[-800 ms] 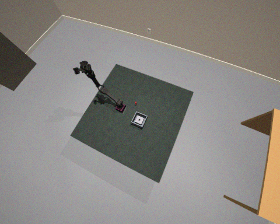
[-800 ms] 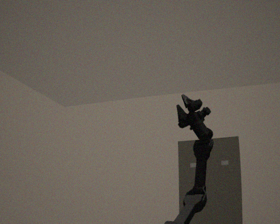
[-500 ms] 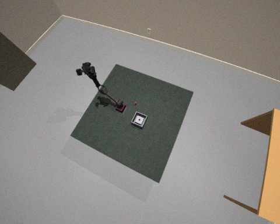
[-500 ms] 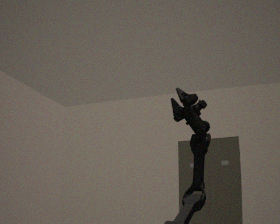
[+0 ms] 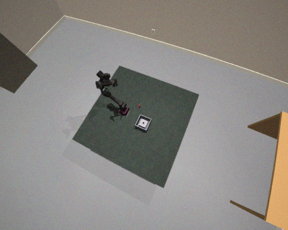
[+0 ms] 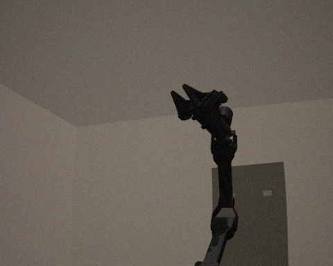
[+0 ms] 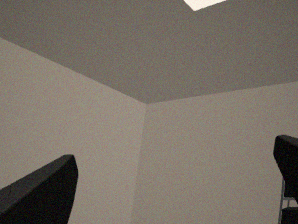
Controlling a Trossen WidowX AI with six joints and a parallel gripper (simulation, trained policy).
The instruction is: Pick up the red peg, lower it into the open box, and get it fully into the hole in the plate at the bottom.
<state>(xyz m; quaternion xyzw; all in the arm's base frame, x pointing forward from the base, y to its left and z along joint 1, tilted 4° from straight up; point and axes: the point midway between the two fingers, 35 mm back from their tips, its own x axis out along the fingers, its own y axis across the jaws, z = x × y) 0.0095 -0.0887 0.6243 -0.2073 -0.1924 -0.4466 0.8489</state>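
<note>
Right now my gripper tip is 18 cm short of the red peg, 17 cm to the right of it and 67 cm above it. Also, from my gripper tip: grey box 30 cm ahead, 5 cm to the right, 68 cm below.
</note>
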